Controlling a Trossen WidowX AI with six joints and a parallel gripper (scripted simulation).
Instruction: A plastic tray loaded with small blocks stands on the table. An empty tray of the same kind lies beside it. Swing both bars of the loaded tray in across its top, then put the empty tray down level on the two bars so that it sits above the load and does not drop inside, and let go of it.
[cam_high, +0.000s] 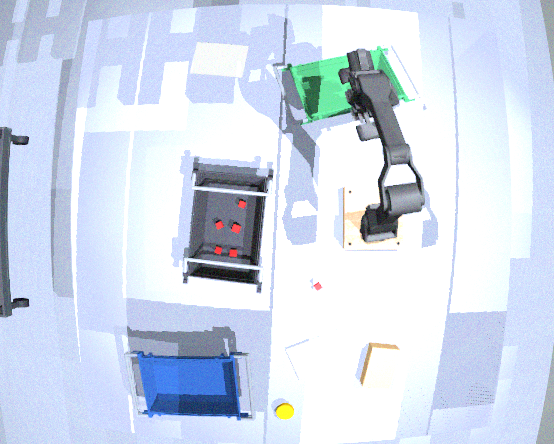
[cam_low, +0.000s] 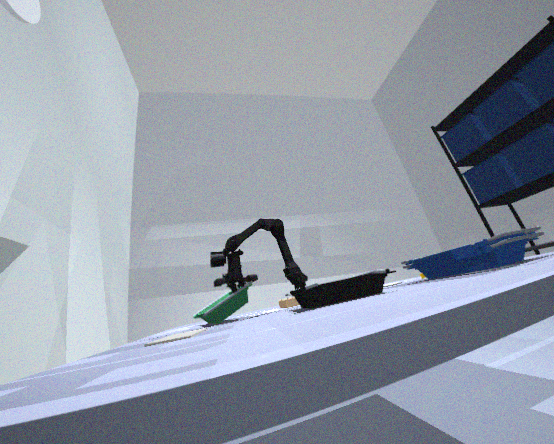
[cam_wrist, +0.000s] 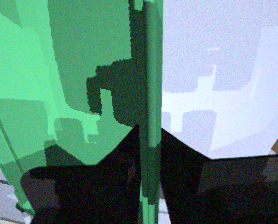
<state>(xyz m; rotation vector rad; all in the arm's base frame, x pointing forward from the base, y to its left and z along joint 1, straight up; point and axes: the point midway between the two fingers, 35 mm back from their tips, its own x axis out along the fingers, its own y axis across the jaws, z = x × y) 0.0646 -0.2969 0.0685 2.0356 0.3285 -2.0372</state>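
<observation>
Right now the green tray is 30 mm ahead of my gripper tip and 80 mm to the right of it. The rest, counted from my gripper tip: yellow disc (120 mm ahead, 830 mm to the left, 60 mm below); red block (70 mm ahead, 460 mm to the left, 60 mm below); tan box (120 mm behind, 670 mm to the left, 40 mm below).
</observation>
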